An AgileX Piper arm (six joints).
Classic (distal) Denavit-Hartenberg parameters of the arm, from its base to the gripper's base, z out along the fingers. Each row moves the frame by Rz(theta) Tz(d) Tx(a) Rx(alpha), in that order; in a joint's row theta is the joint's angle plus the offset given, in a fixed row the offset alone. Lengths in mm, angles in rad.
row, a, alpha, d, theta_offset
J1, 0, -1.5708, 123, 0
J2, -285, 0, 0, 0.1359
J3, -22, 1.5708, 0, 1.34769
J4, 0, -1.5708, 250.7, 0
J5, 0, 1.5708, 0, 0
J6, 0, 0, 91, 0
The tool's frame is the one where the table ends.
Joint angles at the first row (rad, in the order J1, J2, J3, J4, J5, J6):
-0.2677 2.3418 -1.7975 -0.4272 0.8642 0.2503
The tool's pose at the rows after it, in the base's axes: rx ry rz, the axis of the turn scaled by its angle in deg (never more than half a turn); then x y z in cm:
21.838 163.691 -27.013 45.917 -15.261 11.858
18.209 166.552 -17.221 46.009 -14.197 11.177
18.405 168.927 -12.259 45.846 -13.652 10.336
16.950 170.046 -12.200 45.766 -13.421 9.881
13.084 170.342 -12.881 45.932 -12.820 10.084
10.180 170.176 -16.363 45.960 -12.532 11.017
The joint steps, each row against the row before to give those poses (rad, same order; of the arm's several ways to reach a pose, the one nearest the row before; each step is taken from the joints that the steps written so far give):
0.0000 0.0101 0.0017 0.0475 0.0034 -0.0395
0.0000 0.0079 0.0000 0.1594 0.0042 -0.1374
0.0000 0.0138 0.0024 0.0731 0.0216 -0.0423
0.0043 0.0070 0.0045 -0.0001 0.0047 -0.0136
0.0143 -0.0041 0.0000 -0.0078 0.0024 -0.0271
0.0134 -0.0189 0.0000 -0.0480 0.0135 0.0035

